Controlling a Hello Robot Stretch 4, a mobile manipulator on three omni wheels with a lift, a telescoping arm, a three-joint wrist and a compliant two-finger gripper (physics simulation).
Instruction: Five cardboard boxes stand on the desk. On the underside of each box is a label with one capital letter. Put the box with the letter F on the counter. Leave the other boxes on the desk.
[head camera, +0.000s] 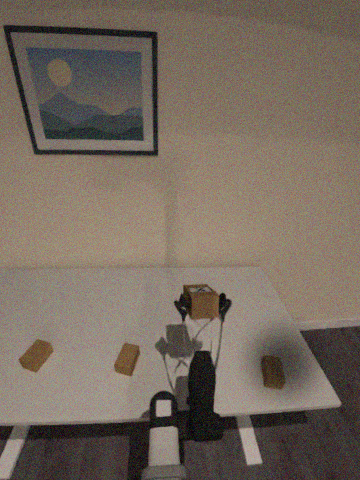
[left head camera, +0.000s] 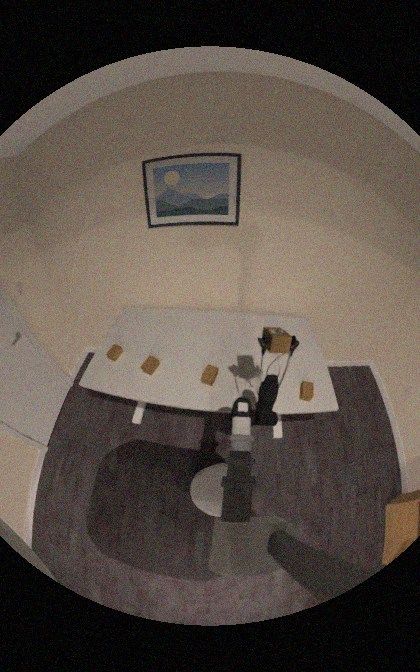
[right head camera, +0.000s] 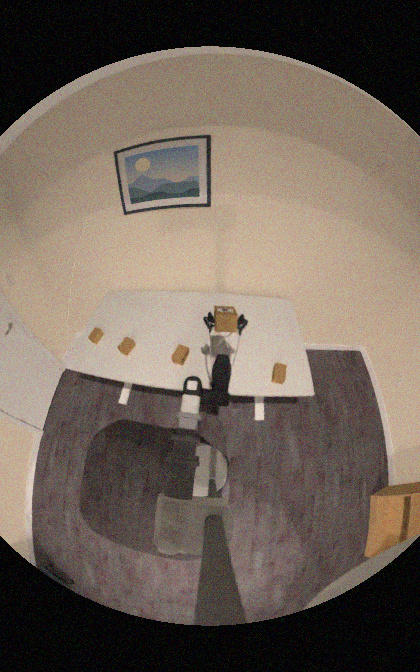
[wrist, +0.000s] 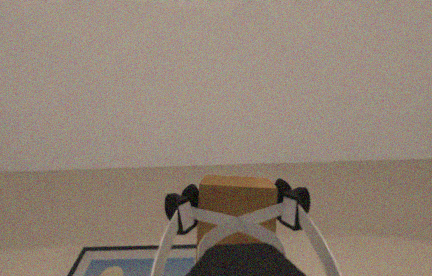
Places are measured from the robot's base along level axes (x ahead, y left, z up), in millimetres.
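Where they show: gripper, between the fingertips: (head camera: 203, 293) (wrist: 235, 197).
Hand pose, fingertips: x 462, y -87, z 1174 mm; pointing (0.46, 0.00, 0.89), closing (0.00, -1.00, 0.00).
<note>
Each offset is from my fingertips to the centre of the thing. Level surfaces: height alone.
My gripper (head camera: 202, 304) (left head camera: 278, 343) (right head camera: 225, 323) (wrist: 235, 197) is shut on a brown cardboard box {12 mm ahead, 3 mm left, 32 mm down} (head camera: 204, 307) (left head camera: 280, 344) (right head camera: 226, 320) (wrist: 237, 193), held above the right part of the white desk {481 mm down} (head camera: 85, 305) (left head camera: 185, 335) (right head camera: 160, 315). A pale label with dark marks shows foreshortened on the held box's upper side in the head views; I cannot read its letter. The right box {63 mm ahead, 305 mm right, 456 mm down} (head camera: 273, 372) (left head camera: 306, 390) (right head camera: 279, 373), a middle box {138 mm ahead, 217 mm left, 456 mm down} (head camera: 127, 359) (left head camera: 209, 375) (right head camera: 180, 354) and two left boxes (left head camera: 114, 352) (left head camera: 150, 365) (right head camera: 96, 335) (right head camera: 126, 346) stand on the desk, undersides hidden. I cannot identify the counter.
A framed picture (head camera: 95, 92) (left head camera: 192, 190) (right head camera: 164, 174) hangs on the wall behind the desk. A light-brown piece of furniture (left head camera: 400, 525) (right head camera: 387, 520) stands at the lower right. A pale panel with a dark handle (left head camera: 25, 385) (right head camera: 22, 370) is at the left.
</note>
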